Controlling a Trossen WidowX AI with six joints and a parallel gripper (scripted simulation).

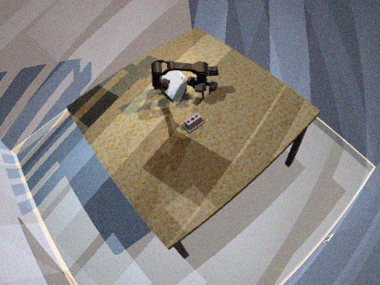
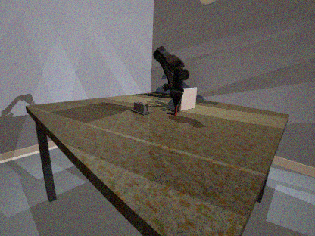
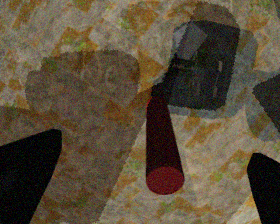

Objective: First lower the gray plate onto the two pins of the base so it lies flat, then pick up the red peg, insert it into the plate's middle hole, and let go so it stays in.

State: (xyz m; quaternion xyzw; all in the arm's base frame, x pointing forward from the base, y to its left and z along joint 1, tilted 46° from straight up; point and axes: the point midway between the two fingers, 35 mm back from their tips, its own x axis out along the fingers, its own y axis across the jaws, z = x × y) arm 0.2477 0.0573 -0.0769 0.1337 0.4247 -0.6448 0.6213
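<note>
The red peg is 2 cm below my gripper tip. From my gripper tip the other things lie so: gray plate (20 cm to the right, 9 cm ahead, 1 cm below).
</note>
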